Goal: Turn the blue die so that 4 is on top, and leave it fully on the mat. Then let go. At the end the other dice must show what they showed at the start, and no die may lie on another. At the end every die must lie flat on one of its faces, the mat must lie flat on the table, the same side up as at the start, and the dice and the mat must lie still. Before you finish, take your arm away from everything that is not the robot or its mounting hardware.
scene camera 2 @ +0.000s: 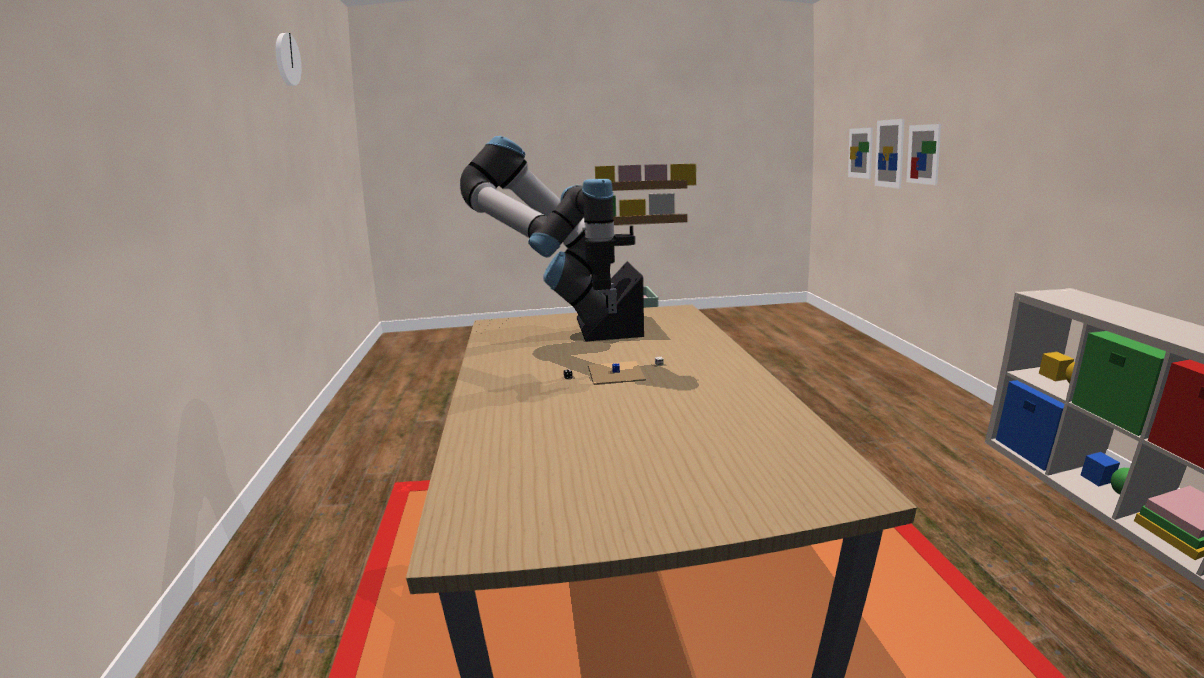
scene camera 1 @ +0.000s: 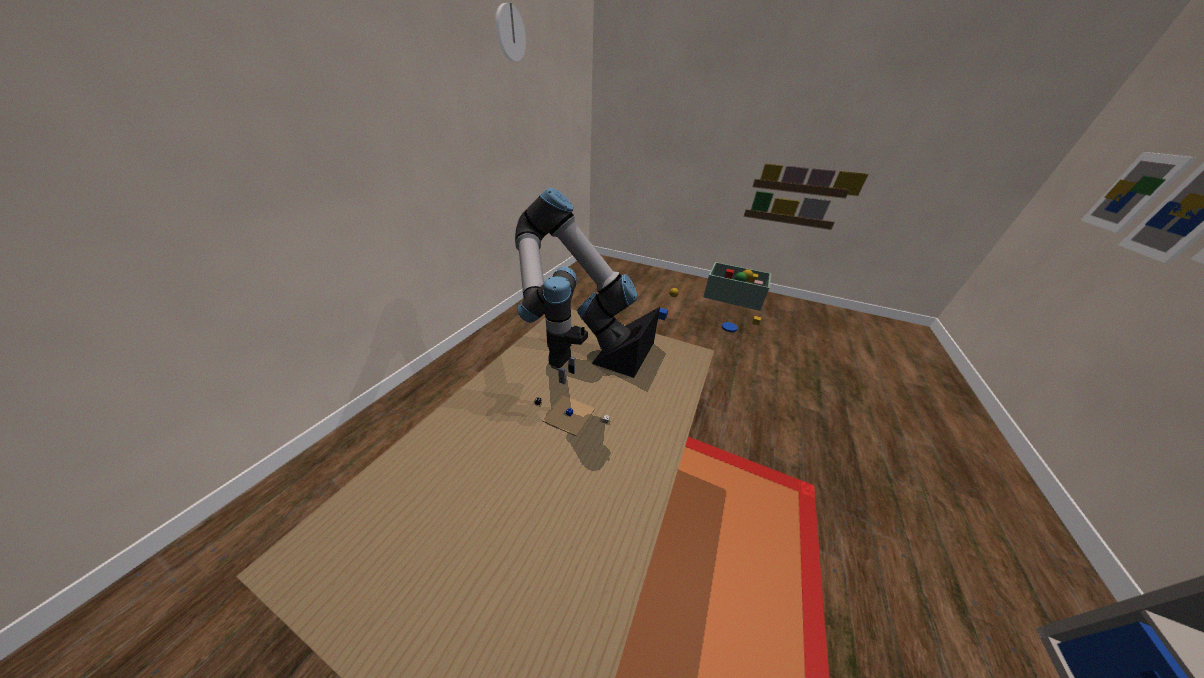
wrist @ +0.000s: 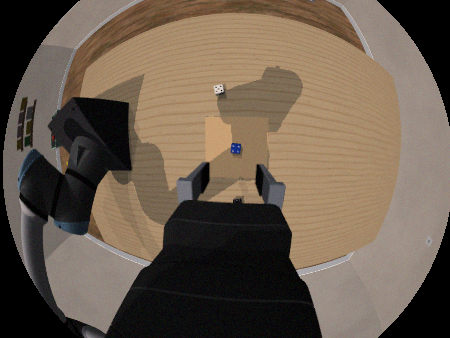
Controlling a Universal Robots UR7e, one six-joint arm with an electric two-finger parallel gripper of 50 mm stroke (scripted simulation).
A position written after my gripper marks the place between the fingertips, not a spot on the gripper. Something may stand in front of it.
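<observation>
My gripper [scene camera 2: 611, 310] appears also at [scene camera 1: 567, 377] and [wrist: 232, 172]; a tan mat is at [wrist: 252, 133].
</observation>
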